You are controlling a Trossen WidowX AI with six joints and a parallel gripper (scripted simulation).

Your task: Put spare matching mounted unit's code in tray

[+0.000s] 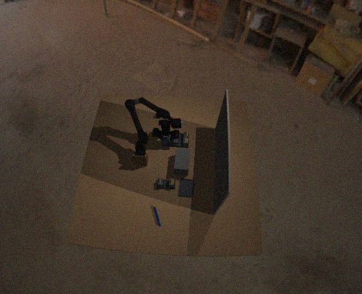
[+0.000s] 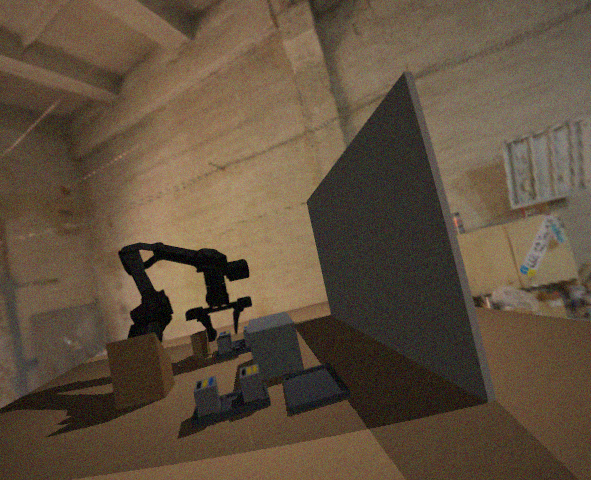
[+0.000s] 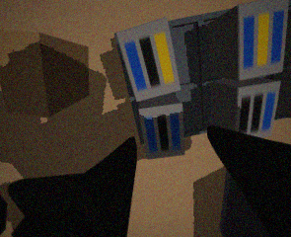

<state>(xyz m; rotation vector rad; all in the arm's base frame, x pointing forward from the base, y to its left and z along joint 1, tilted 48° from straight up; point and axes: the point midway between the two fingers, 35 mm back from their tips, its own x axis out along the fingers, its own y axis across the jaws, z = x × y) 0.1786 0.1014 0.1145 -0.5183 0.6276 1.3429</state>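
My gripper tip is 1 cm past the grey spare and 1 cm above it. Round my gripper tip: grey wall panel (36 cm ahead, 21 cm to the right, 17 cm above); rack (33 cm to the right, 4 cm below); mounted unit (11 cm ahead, 17 cm to the right).
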